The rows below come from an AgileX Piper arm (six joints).
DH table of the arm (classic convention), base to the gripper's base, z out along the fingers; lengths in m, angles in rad. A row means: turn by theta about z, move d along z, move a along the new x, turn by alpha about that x. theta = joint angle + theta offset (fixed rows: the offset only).
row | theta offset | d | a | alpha
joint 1 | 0.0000 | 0.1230 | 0.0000 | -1.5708
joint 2 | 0.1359 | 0.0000 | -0.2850 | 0.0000
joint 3 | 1.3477 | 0.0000 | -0.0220 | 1.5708
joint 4 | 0.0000 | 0.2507 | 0.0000 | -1.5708
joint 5 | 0.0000 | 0.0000 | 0.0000 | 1.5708
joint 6 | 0.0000 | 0.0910 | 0.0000 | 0.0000
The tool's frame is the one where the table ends.
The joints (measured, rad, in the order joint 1, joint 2, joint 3, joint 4, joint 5, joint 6), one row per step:
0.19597, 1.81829, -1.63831, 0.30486, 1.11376, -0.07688
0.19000, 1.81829, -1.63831, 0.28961, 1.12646, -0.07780
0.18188, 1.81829, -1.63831, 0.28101, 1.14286, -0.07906
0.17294, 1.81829, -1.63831, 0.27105, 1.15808, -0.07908
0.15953, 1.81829, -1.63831, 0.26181, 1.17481, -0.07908
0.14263, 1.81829, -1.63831, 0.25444, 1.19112, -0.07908
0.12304, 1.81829, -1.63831, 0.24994, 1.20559, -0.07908
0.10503, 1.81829, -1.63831, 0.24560, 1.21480, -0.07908
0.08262, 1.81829, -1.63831, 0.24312, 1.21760, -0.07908
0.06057, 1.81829, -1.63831, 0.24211, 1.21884, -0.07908
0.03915, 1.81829, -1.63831, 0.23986, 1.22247, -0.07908
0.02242, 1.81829, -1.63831, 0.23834, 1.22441, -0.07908
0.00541, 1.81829, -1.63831, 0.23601, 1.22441, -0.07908
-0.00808, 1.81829, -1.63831, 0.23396, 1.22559, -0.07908
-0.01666, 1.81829, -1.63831, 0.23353, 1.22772, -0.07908
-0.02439, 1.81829, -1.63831, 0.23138, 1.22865, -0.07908
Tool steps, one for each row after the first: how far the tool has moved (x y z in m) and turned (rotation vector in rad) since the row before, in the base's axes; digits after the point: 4 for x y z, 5 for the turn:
-0.0003, -0.0035, -0.0007, -0.01717, 0.00877, -0.00003
-0.0005, -0.0038, -0.0007, -0.01127, 0.01357, -0.00159
-0.0004, -0.0042, -0.0006, -0.01197, 0.01273, -0.00387
-0.0002, -0.0059, -0.0006, -0.01134, 0.01446, -0.00817
0.0000, -0.0070, -0.0006, -0.00925, 0.01454, -0.01207
0.0002, -0.0078, -0.0004, -0.00597, 0.01334, -0.01558
0.0004, -0.0072, -0.0003, -0.00510, 0.00840, -0.01536
0.0010, -0.0087, -0.0001, -0.00265, 0.00248, -0.02151
0.0009, -0.0084, 0.0000, -0.00106, 0.00113, -0.02166
0.0005, -0.0083, -0.0001, -0.00233, 0.00341, -0.02035
0.0004, -0.0065, -0.0001, -0.00153, 0.00184, -0.01613
0.0004, -0.0067, 0.0000, -0.00232, -0.00003, -0.01679
0.0002, -0.0053, -0.0001, -0.00201, 0.00115, -0.01303
-0.0001, -0.0033, -0.0001, -0.00036, 0.00208, -0.00805
0.0000, -0.0031, -0.0001, -0.00210, 0.00095, -0.00732

